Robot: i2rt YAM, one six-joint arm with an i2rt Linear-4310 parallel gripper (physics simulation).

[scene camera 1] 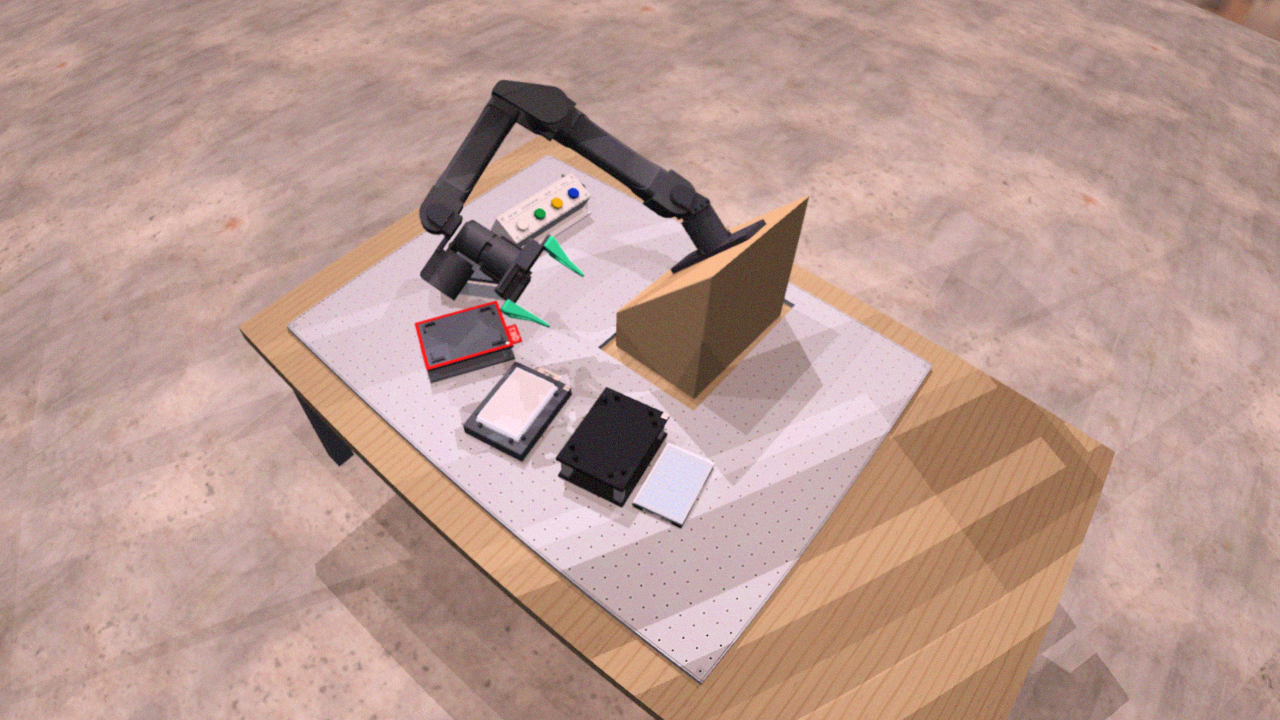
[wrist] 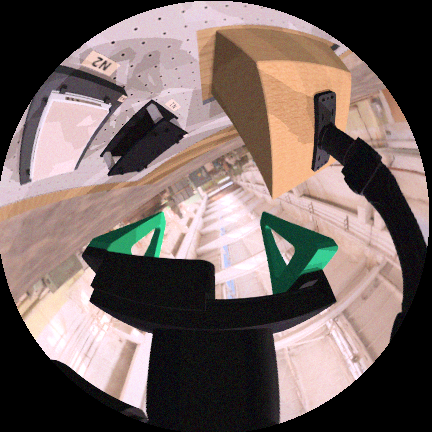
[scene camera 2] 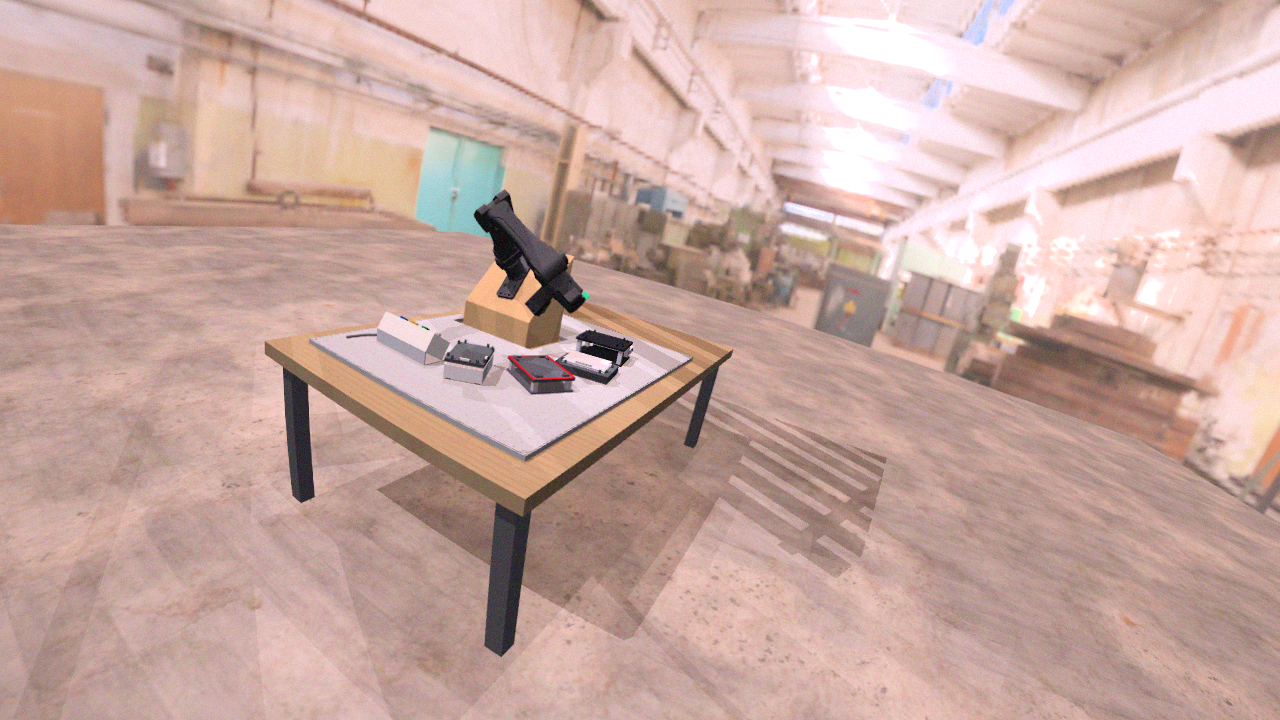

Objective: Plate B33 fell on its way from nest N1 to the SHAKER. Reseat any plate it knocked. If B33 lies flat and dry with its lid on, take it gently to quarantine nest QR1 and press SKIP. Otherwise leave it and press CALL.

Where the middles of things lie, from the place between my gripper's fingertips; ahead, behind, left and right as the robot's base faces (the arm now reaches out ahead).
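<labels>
Relative to the white lid [scene camera 1: 674, 483], my gripper is 200 mm above it, 60 mm short of it and 270 mm to the right of it. The grey shaker [scene camera 2: 475, 375] is 180 mm below my hand, 90 mm behind it and 320 mm to the right of it.
</labels>
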